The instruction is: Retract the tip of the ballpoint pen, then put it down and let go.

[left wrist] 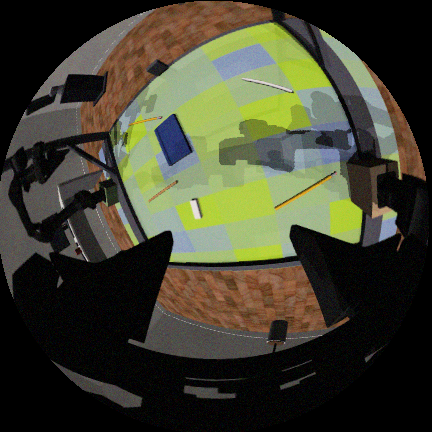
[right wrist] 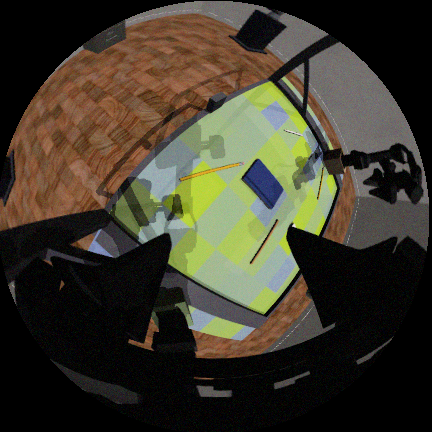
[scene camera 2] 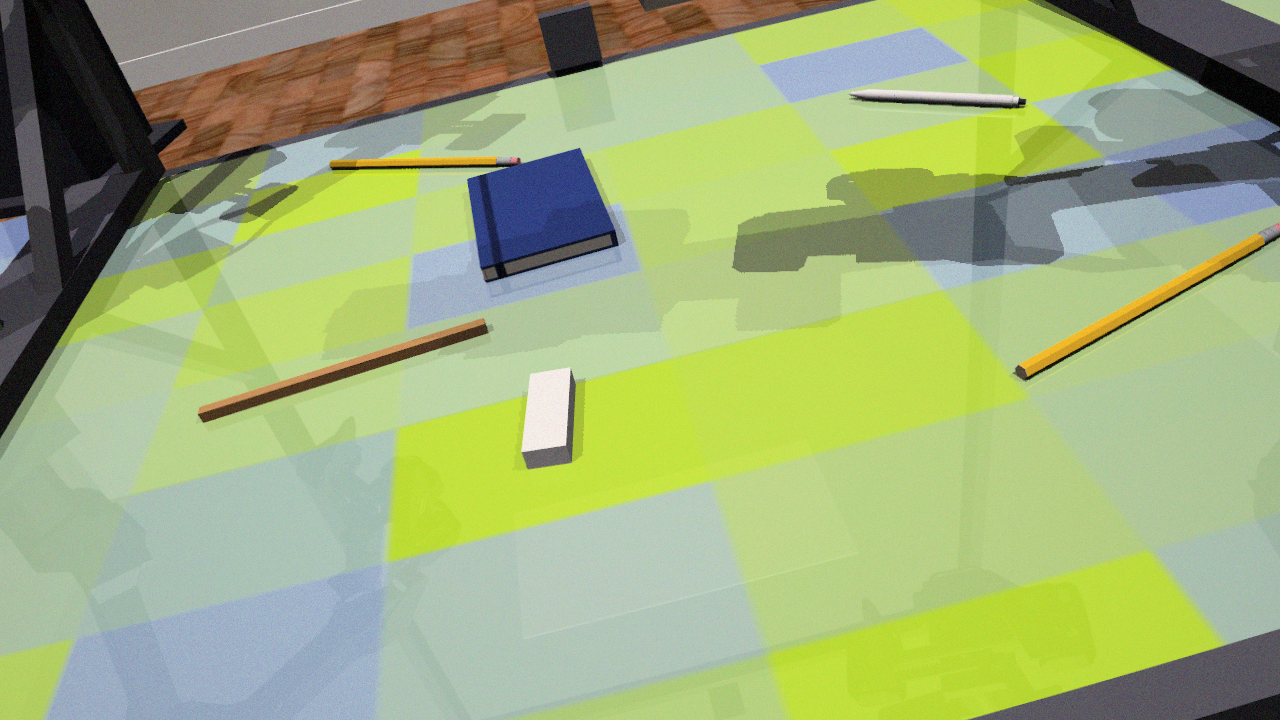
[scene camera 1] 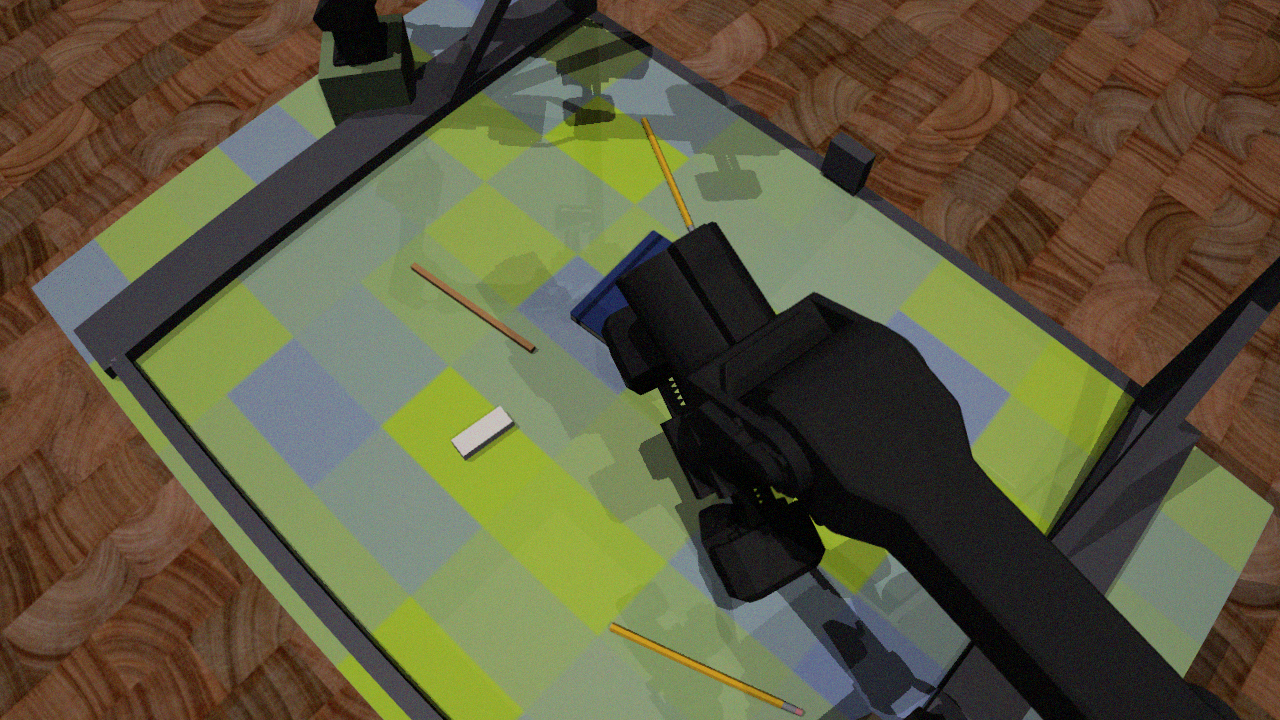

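Seen in the pictures: left gripper, fingertip midpoint: [left wrist: 233, 233] [right wrist: 365, 186] [scene camera 1: 676, 450]; right gripper, fingertip midpoint: [left wrist: 66, 152] [right wrist: 230, 236]; left arm's base at its link origin: [left wrist: 386, 189] [right wrist: 342, 160]; right arm's base at its link origin: [left wrist: 102, 194] [right wrist: 170, 317] [scene camera 1: 360, 45].
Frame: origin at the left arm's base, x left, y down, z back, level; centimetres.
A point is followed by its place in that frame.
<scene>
The white ballpoint pen [scene camera 2: 937, 97] @(z -16.4, x -28.3, y 9.8 cm) [left wrist: 267, 85] @(z -16.4, x -28.3, y 9.8 cm) [right wrist: 293, 132] @(z -16.8, x -28.9, y 9.9 cm) lies flat on the table. In scene camera 2 it is at the upper right, its grey pointed end to the left and its dark button end to the right; whether the tip is out is too small to tell. It does not show in scene camera 1, where the left arm covers part of the table. My left gripper [scene camera 1: 696, 452] @(z -27.7, x -6.9, y -16.0 cm) [left wrist: 233, 233] @(z -27.7, x -6.9, y -16.0 cm) is open and empty, high above the table and apart from the pen. My right gripper [right wrist: 230, 236] @(z -68.6, x -41.1, y -15.9 cm) is open and empty, far from the pen.
A blue notebook [scene camera 2: 546, 210] @(z -46.5, x -25.7, y 9.2 cm) [left wrist: 173, 140] @(z -46.1, x -26.3, y 9.2 cm) [right wrist: 263, 184] @(z -47.9, x -28.0, y 9.2 cm) lies mid-table, with a yellow pencil [scene camera 2: 420, 162] @(z -55.5, x -41.6, y 9.9 cm) near it. A brown stick [scene camera 1: 472, 307] @(z -60.2, x -14.4, y 9.7 cm) [scene camera 2: 344, 369] @(z -60.4, x -14.1, y 9.8 cm), a white eraser [scene camera 1: 483, 431] @(z -49.0, x -4.8, y 9.3 cm) [scene camera 2: 547, 416] @(z -49.2, x -4.1, y 9.2 cm) and another yellow pencil [scene camera 1: 702, 667] @(z -18.2, x -0.9, y 9.7 cm) [scene camera 2: 1145, 304] @(z -19.2, x -0.3, y 9.8 cm) lie around. Dark frame bars edge the table.
</scene>
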